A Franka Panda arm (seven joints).
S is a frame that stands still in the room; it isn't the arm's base.
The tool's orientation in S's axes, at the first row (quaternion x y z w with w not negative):
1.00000, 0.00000, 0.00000, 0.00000
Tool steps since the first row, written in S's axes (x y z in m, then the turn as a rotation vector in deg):
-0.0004, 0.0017, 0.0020, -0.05, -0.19, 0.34
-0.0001, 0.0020, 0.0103, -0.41, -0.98, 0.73
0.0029, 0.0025, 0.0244, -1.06, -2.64, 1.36
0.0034, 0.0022, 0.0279, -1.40, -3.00, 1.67
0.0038, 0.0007, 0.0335, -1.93, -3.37, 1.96
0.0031, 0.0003, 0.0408, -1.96, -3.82, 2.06
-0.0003, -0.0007, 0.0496, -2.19, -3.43, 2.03
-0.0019, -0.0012, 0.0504, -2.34, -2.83, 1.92
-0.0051, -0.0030, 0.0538, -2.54, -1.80, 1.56
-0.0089, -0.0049, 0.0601, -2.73, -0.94, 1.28
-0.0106, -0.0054, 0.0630, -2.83, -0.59, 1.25
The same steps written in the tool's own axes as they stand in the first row. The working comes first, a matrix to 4 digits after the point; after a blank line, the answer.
The tool's axes in the first row as the columns of a matrix, in S's axes (used below as rounded here):
1.0000, 0.0000, 0.0000
0.0000, -1.0000, 0.0000
0.0000, 0.0000, -1.0000

-0.0004, -0.0017, -0.0020, -0.05, 0.19, -0.34
-0.0001, -0.0020, -0.0103, -0.41, 0.98, -0.73
0.0029, -0.0025, -0.0244, -1.06, 2.64, -1.36
0.0034, -0.0022, -0.0279, -1.40, 3.00, -1.67
0.0038, -0.0007, -0.0335, -1.93, 3.37, -1.96
0.0031, -0.0003, -0.0408, -1.96, 3.82, -2.06
-0.0003, 0.0007, -0.0496, -2.19, 3.43, -2.03
-0.0019, 0.0012, -0.0504, -2.34, 2.83, -1.92
-0.0051, 0.0030, -0.0538, -2.54, 1.80, -1.56
-0.0089, 0.0049, -0.0601, -2.73, 0.94, -1.28
-0.0106, 0.0054, -0.0630, -2.83, 0.59, -1.25

